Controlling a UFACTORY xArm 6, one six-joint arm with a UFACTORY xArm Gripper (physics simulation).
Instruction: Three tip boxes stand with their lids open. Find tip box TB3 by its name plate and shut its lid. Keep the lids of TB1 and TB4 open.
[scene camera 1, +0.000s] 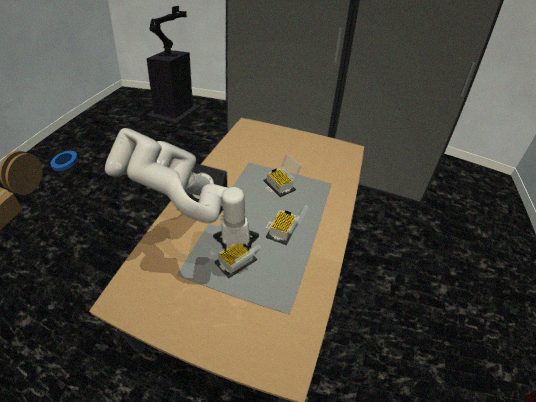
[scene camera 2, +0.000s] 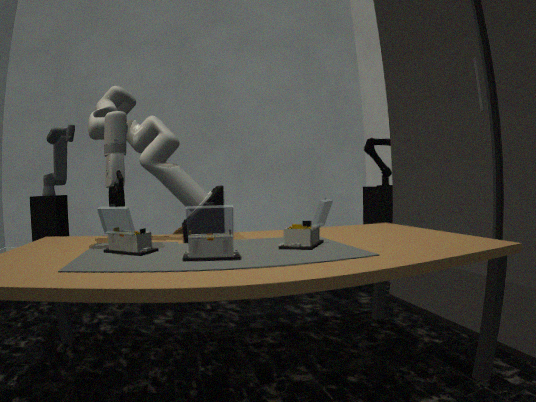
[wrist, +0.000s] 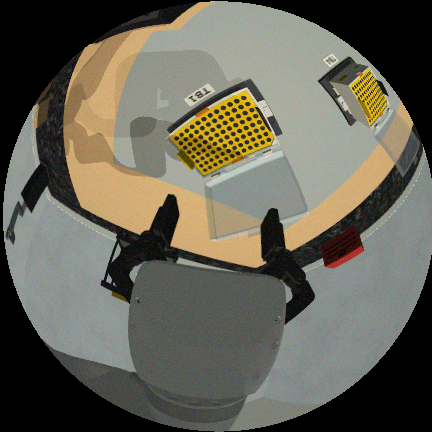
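Where they show: gripper, fingertip midpoint: (scene camera 1: 237, 248) (scene camera 2: 116, 206) (wrist: 221, 209); arm's base, origin of the base link: (scene camera 1: 202, 186) (scene camera 2: 201, 204).
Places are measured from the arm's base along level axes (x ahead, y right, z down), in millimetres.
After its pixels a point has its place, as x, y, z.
TB1 (scene camera 1: 234, 255) @[312, 239, 71] (scene camera 2: 131, 242) (wrist: 222, 132) @[309, 223, 71], its plate readable in the wrist view, is the near box in scene camera 1; its clear lid (scene camera 2: 116, 220) @[385, 249, 23] (wrist: 255, 192) @[379, 250, 31] stands open. TB4 (scene camera 1: 283, 223) (scene camera 2: 210, 247) (wrist: 370, 95) is the middle box, its lid (scene camera 2: 210, 217) @[496, -39, 11] (wrist: 400, 140) open. The far box (scene camera 1: 280, 180) (scene camera 2: 300, 237) @[333, -305, 93], TB3 by elimination, has its lid (scene camera 1: 291, 165) @[308, -390, 22] (scene camera 2: 325, 212) @[311, -392, 22] up; its plate is too small to read and it does not show in the wrist view. My gripper (scene camera 1: 236, 245) @[337, 259, -15] (scene camera 2: 116, 199) @[337, 259, -15] (wrist: 221, 209) @[337, 259, -15] is open and empty, above TB1 near its raised lid.
The boxes stand on a grey mat (scene camera 1: 260, 290) @[469, 311, 128] (scene camera 2: 165, 265) @[524, 83, 128] on a wooden table (scene camera 1: 225, 340) @[451, 572, 131] (scene camera 2: 425, 250) @[534, -642, 131]. Tall dark cabinets (scene camera 1: 285, 65) stand behind the table's far end. My arm's base is at the mat's left side in scene camera 1.
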